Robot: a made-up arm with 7 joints.
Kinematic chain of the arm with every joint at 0, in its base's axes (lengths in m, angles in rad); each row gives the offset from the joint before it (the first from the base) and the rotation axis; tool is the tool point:
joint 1: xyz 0 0 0.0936 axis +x
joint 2: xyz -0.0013 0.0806 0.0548 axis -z
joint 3: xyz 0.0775 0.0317 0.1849 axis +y
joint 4: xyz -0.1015 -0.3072 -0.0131 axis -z
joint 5: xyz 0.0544 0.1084 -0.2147 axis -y
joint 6: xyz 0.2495 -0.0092 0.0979 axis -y
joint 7: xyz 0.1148 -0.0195 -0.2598 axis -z
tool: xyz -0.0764 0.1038 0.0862
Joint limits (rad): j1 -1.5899..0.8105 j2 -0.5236..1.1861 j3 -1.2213..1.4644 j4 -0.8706..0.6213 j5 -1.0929..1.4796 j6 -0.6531..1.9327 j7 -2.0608..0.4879
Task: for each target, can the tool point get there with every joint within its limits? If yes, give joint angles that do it. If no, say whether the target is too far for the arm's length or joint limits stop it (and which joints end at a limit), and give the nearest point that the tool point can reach.
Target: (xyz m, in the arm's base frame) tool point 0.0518 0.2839 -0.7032
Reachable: no: joint limits stop it (at a limit: joint 2, joint 3, joint 4, joint 5, joint 7) | nearest point -0.0646 0.2100 -0.4957 | short by 0.249 m
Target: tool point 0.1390 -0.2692 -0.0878
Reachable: yes | joints 0.5307 0.1580 1.0472 0.3317 0.4955 1.1061 -1.3302
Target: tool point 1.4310 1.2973 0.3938
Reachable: no: too far | nearest point 0.6952 0.4958 0.2083 | short by 1.104 m
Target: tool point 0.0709 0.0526 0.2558
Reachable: yes | joints -0.4997 0.6417 0.1818 -0.3359 1.0810 -0.2206 -0.2341
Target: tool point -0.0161 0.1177 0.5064
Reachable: yes | joints -1.1397 1.0104 0.1452 0.0475 0.6579 1.4302 -1.0617
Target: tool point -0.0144 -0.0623 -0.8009
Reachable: no: joint limits stop it (at a limit: joint 1, joint 4, joint 5, joint 7) | nearest point -0.0111 -0.1167 -0.4810 | short by 0.325 m
